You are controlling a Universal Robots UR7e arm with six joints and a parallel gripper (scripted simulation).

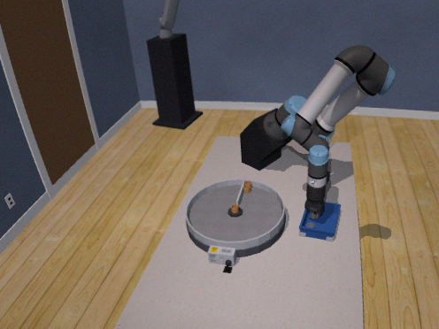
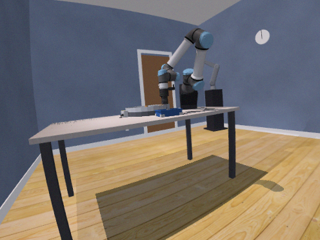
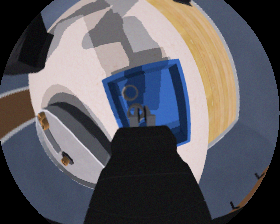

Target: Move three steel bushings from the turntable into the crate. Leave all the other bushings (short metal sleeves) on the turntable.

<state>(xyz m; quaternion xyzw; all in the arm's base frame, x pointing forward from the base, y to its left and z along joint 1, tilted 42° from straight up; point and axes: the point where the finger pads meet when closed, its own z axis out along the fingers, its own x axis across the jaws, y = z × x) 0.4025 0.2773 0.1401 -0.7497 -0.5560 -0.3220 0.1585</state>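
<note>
The blue crate lies 2 cm to the left of my hand, 2 cm below it and 1 cm ahead of it. Also, from my hand: round grey turntable (33 cm to the right, 11 cm ahead, 1 cm above).
</note>
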